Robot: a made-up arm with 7 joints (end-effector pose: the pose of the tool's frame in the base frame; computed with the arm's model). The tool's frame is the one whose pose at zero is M. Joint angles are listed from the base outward.
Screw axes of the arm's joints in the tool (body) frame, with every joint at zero. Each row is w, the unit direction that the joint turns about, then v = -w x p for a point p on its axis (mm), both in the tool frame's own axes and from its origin. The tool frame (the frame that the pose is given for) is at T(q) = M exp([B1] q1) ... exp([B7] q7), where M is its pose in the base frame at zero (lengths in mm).
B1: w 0 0 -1 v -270.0 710.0 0.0
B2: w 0 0 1 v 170.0 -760.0 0.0
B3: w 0 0 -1 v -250.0 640.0 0.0
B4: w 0 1 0 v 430.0 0.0 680.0
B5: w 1 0 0 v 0.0 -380.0 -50.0
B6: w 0 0 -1 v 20.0 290.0 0.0
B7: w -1 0 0 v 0.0 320.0 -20.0
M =
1 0 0 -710.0
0 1 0 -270.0
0 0 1 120.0
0 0 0 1
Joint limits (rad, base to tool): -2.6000..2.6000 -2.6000..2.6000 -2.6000..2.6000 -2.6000..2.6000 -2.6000..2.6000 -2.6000..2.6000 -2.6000..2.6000
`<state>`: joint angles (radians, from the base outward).
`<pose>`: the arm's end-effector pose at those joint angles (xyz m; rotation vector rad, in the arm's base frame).
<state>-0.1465 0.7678 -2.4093 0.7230 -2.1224 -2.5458 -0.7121</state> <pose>-0.0273 -0.2377 -0.3231 2.6596 0.5986 0.4017</pose>
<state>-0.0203 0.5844 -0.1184 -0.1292 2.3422 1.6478 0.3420</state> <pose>0.1598 -0.6797 -0.3879 0.7475 2.1208 0.0626</pose>
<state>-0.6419 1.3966 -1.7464 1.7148 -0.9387 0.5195 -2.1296</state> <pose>-0.3698 -0.0630 0.4445 -1.4921 0.5451 2.3110</pose>
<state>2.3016 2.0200 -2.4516 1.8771 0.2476 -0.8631 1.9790</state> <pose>-0.0957 0.4831 0.4662 0.9225 0.2980 -2.3705</pose>
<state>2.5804 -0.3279 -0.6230 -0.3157 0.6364 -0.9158 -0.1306</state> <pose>-0.1219 0.8560 -0.3196 -0.2360 -0.7384 -1.1601</pose>
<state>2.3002 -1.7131 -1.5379 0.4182 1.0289 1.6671 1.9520</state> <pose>-0.1473 -0.1129 -0.1215 2.0167 1.6275 -1.1814</pose>
